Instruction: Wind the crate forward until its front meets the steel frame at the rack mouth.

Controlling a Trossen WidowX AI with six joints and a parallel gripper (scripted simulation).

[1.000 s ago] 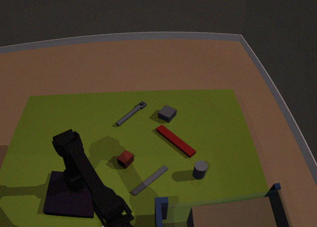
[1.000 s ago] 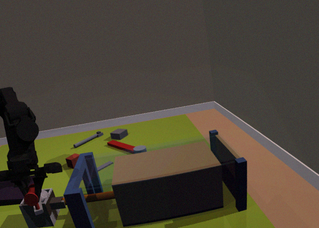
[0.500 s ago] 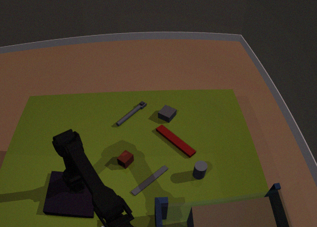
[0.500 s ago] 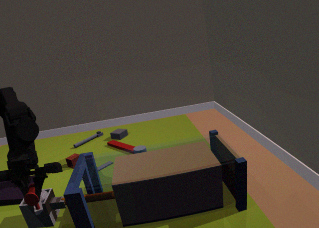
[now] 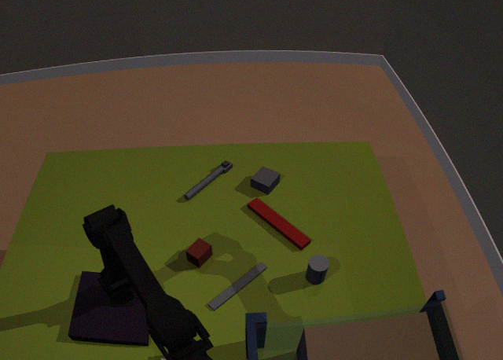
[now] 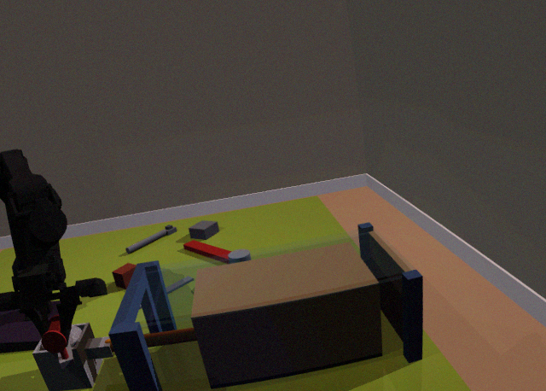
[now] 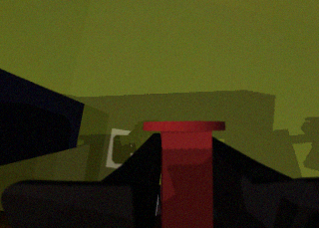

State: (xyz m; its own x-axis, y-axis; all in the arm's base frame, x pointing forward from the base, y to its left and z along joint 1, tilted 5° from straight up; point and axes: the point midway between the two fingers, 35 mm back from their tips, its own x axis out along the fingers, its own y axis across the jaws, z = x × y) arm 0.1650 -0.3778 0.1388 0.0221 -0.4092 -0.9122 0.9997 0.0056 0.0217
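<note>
The red crank grip is 2 cm to the left of my gripper tip. The rest, counted from my gripper tip: winch handle: 1 cm behind, 5 cm to the left, 3 cm below; then blue steel frame: 13 cm ahead, 9 cm to the left, 3 cm below; then grey winch: 5 cm behind, 11 cm to the left, 10 cm below.
</note>
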